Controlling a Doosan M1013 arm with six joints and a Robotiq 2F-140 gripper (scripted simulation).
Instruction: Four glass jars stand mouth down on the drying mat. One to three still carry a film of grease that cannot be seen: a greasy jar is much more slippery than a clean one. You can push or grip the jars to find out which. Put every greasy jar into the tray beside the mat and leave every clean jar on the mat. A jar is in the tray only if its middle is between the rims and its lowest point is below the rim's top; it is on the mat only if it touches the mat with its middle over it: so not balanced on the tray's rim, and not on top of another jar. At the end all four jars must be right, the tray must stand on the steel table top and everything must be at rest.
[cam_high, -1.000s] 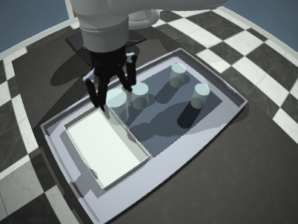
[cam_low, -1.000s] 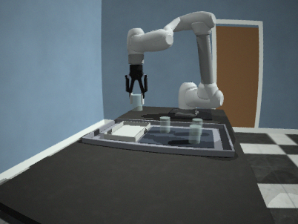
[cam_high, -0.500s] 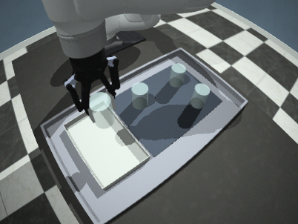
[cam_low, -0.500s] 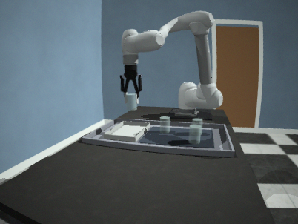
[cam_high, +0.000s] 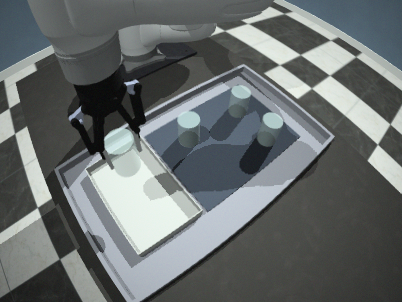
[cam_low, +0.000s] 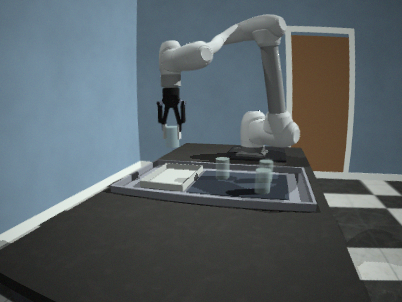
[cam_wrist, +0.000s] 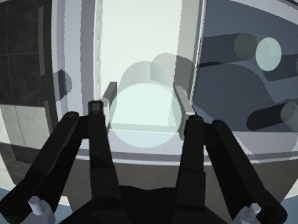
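Now: the tray 21 cm below my hand. The rest, counted from my hand: drying mat: 32 cm to the left, 22 cm below, 4 cm behind; then steel table top: 22 cm below, 21 cm to the left, 1 cm behind.
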